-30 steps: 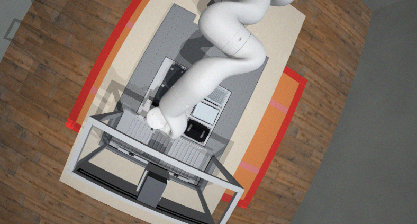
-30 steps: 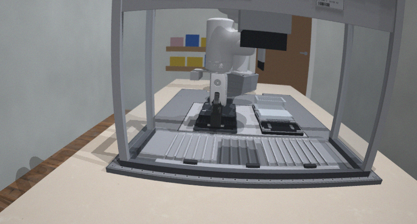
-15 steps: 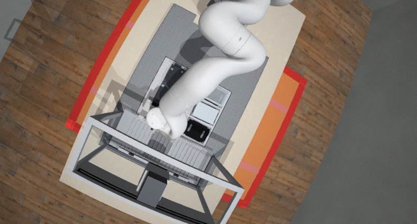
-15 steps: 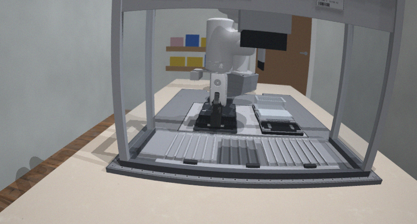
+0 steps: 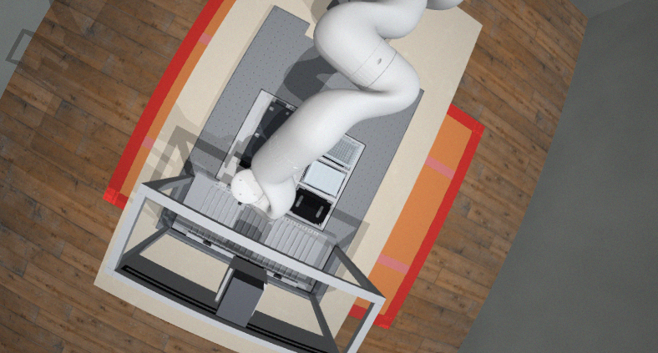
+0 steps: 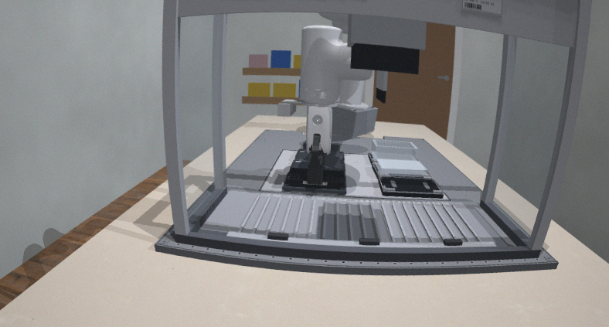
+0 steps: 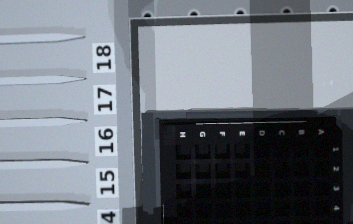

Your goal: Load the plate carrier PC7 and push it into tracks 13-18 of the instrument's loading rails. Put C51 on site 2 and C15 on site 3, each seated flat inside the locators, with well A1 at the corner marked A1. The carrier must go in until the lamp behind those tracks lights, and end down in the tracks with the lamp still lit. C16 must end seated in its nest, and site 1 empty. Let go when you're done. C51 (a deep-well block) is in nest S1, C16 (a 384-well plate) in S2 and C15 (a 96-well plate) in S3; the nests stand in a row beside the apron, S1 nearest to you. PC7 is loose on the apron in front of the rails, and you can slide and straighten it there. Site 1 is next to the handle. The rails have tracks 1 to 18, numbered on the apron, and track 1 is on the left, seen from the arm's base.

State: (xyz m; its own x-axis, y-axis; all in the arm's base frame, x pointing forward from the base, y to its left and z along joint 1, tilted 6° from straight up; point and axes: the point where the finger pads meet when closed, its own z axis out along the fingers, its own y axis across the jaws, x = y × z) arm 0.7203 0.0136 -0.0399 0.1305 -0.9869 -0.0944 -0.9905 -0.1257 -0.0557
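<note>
Right now the black plate C15 is 1 cm below my hand. From my hand the other things lie so: plate C16 (20 cm to the left, 15 cm behind, 1 cm below); plate carrier PC7 (11 cm behind, 1 cm to the right, 1 cm below); nest S3 (22 cm to the left, 4 cm behind, 3 cm below).
</note>
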